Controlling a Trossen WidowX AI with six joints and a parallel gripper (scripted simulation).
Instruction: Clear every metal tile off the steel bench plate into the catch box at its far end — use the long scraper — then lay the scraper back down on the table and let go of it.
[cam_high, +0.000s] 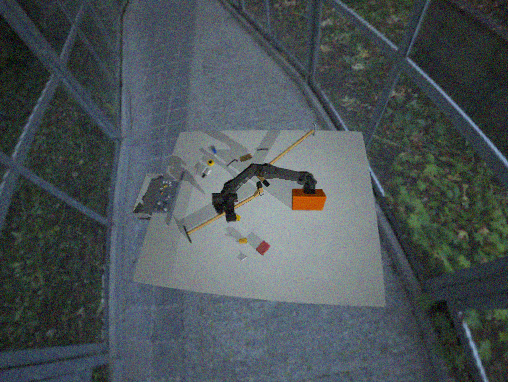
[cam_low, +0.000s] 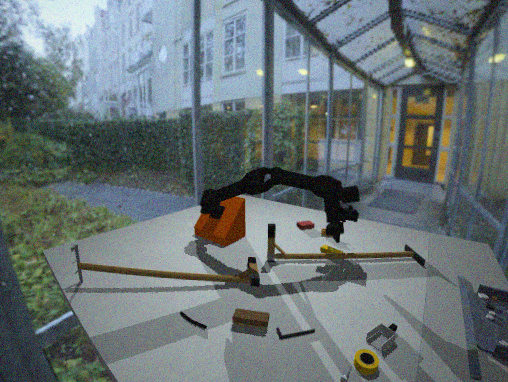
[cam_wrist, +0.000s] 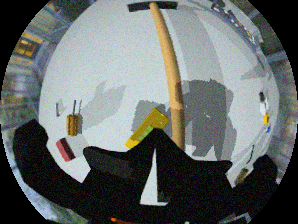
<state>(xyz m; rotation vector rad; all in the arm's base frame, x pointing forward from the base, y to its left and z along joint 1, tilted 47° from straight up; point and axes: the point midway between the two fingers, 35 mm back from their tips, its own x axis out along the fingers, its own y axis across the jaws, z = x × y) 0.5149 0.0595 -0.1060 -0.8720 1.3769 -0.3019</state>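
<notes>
Right now my gripper tip is 2 cm past the yellow block, 1 cm to the right of it and 4 cm above it. Also, from my gripper tip: long scraper 4 cm ahead, 2 cm to the right; red block 23 cm behind, 21 cm to the left, 5 cm below; metal bracket 24 cm ahead, 34 cm to the right, 5 cm below.
</notes>
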